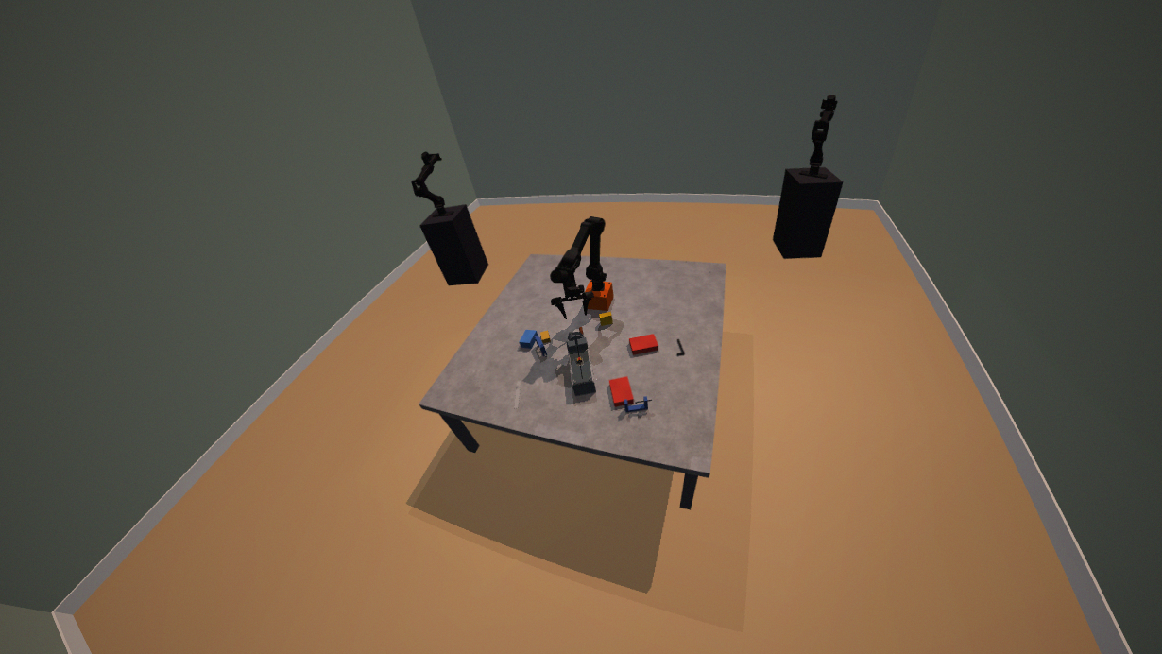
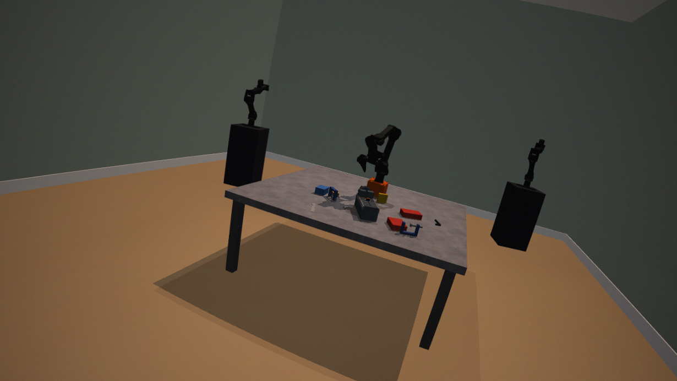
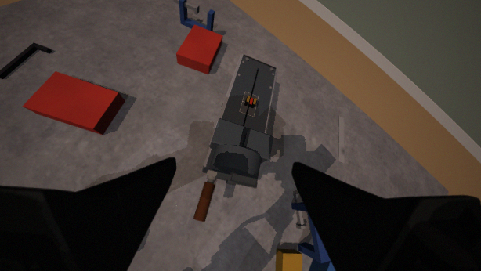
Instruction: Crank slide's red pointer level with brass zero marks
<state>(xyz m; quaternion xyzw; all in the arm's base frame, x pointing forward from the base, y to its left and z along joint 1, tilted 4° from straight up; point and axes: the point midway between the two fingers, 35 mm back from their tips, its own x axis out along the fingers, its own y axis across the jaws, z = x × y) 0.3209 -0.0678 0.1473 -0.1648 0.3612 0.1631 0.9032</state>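
My gripper tip is now 30 mm past the brown crank handle and 120 mm above it. Also, from my gripper tip: yellow cube 170 mm behind, 100 mm to the left, 170 mm below; then red pointer 150 mm ahead, 10 mm to the left, 120 mm below; then blue block 50 mm behind, 280 mm to the right, 180 mm below.
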